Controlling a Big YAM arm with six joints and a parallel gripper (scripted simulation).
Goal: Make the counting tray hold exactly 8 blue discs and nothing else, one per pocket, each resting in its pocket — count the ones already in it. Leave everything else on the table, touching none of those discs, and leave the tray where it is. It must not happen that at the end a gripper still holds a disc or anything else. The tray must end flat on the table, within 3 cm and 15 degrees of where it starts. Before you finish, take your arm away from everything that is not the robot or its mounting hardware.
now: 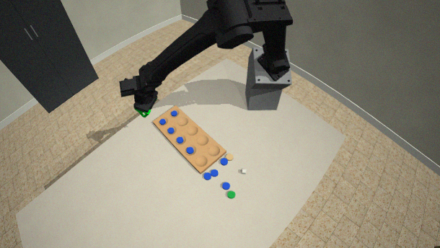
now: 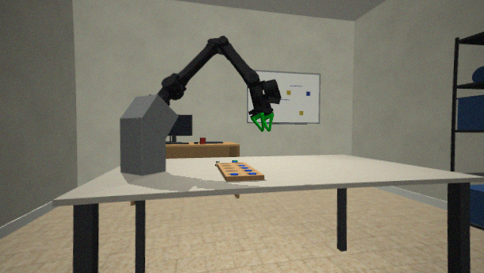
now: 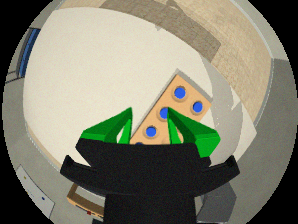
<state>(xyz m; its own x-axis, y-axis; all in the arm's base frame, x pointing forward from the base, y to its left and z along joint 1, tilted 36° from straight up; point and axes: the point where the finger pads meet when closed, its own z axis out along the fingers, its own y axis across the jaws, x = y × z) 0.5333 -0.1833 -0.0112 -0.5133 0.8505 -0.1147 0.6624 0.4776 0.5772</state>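
Now: hand 14 cm past the green disc, 43 cm to the right of it and 20 cm above it. Also, from my hand: wooden counting tray (13 cm behind, 8 cm to the left, 19 cm below); then tan disc (24 cm behind, 28 cm to the left, 20 cm below); then small white cube (25 cm behind, 37 cm to the left, 19 cm below).
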